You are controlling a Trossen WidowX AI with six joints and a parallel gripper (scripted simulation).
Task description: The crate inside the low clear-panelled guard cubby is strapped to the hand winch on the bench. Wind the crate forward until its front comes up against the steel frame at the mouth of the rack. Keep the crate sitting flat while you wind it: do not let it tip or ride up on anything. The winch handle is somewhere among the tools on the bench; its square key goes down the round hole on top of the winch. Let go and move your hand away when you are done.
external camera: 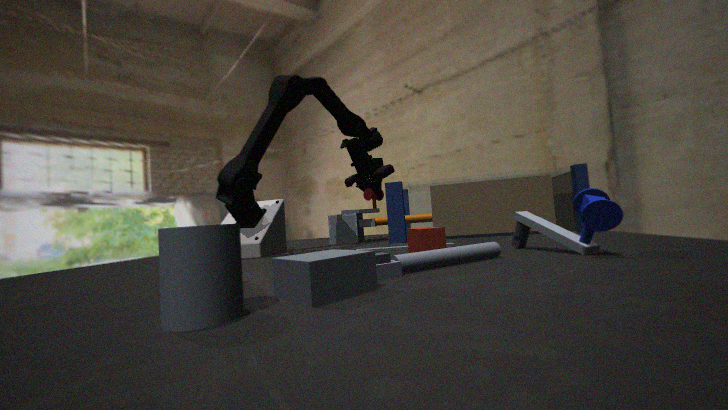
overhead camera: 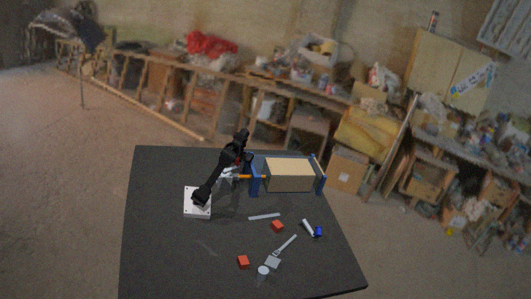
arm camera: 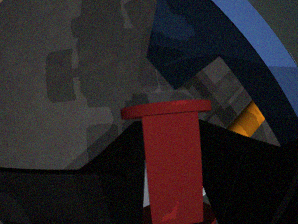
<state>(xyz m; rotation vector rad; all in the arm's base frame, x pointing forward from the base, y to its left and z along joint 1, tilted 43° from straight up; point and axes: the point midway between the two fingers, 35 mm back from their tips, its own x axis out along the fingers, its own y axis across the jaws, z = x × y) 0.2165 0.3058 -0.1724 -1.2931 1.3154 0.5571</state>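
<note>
The grey winch lies 100 mm behind my gripper tip, 90 mm to the right of it and 100 mm below it. From my gripper tip the other things lie so: red knob: 10 mm behind, 20 mm to the right; then grey bar: 160 mm ahead, 350 mm to the right, 130 mm below; then clear-panelled cubby: 310 mm ahead, 20 mm to the right, 20 mm below.
</note>
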